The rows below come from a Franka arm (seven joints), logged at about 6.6 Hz.
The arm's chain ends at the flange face. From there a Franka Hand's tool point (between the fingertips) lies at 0.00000 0.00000 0.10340 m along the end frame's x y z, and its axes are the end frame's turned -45 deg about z.
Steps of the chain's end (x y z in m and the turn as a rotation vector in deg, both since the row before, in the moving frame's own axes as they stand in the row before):
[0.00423 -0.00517 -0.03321 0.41 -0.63 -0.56]
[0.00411 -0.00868 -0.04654 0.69 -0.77 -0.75]
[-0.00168 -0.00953 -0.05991 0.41 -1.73 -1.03]
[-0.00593 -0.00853 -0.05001 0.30 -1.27 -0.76]
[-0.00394 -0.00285 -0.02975 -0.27 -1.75 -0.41]
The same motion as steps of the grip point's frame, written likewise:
[0.00636 -0.00199 -0.03322 0.74 -0.16 -0.56]
[0.00893 -0.00509 -0.04656 1.03 -0.06 -0.75]
[0.00384 -0.01064 -0.05996 1.51 -0.93 -1.03]
[0.00059 -0.01222 -0.05004 1.11 -0.69 -0.76]
[-0.00335 -0.00668 -0.02980 1.05 -1.43 -0.41]

